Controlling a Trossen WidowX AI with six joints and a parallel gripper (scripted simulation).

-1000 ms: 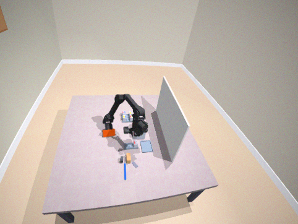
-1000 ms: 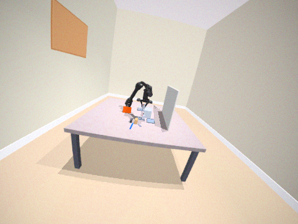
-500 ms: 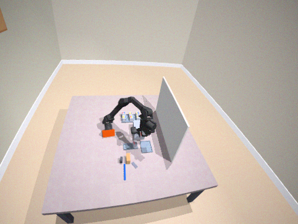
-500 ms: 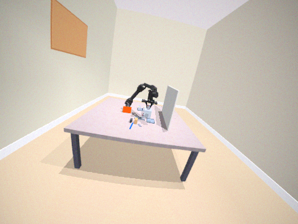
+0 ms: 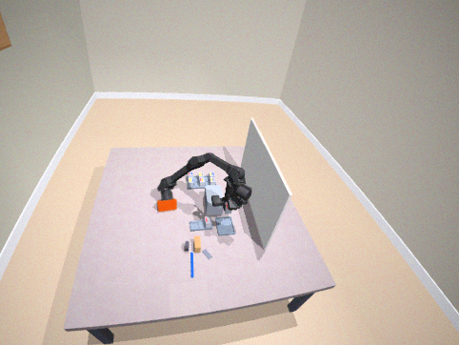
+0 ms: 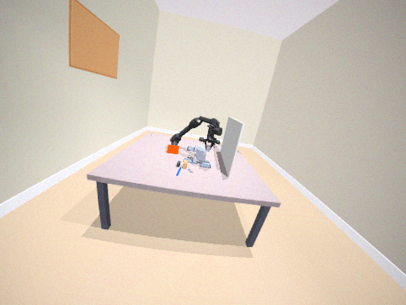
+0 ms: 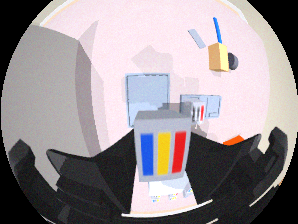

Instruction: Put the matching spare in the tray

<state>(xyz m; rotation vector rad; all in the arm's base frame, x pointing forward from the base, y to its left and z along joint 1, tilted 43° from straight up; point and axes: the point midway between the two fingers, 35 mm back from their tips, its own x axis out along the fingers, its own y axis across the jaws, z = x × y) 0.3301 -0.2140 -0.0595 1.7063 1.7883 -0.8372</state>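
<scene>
Now: the grey-blue tray 140 mm below my gripper tip. Also, from my gripper tip: tan block 180 mm behind, 120 mm below, 110 mm to the right; then grey panel 220 mm ahead, 150 mm to the left, 80 mm above; then mounted unit 180 mm to the left, 100 mm below, 40 mm behind.
</scene>
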